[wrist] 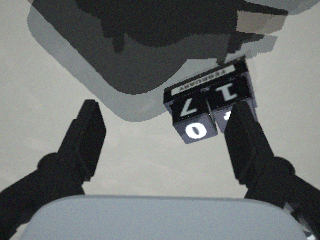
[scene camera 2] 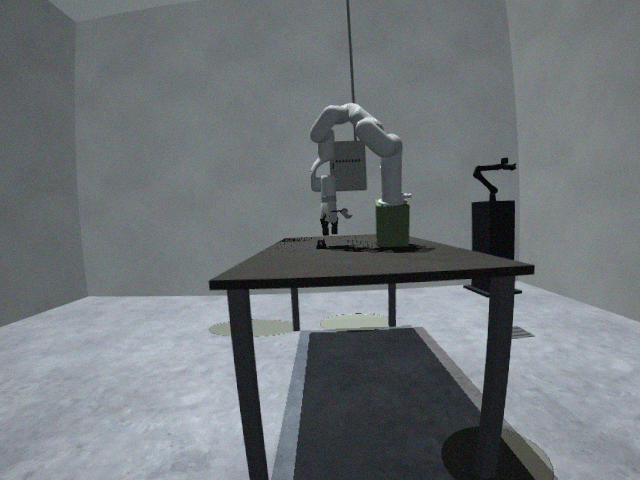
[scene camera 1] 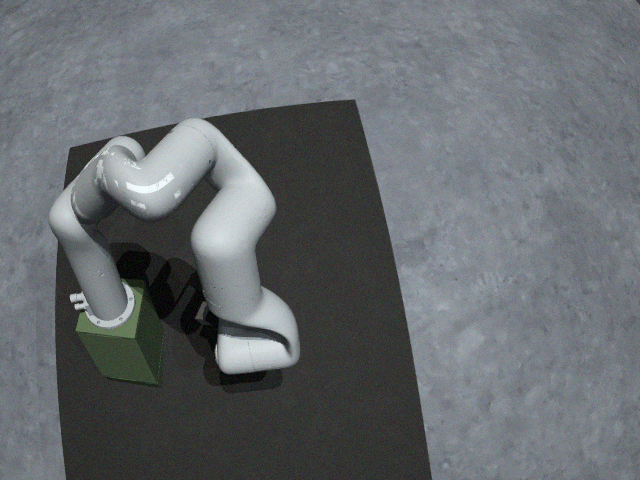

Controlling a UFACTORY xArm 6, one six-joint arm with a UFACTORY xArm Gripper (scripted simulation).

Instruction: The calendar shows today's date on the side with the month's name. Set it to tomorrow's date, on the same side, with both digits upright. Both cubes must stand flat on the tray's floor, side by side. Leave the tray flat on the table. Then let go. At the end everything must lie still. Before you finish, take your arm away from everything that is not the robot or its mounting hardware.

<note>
In view: my gripper [wrist: 164, 116] and a cube [wrist: 192, 118].
</note>
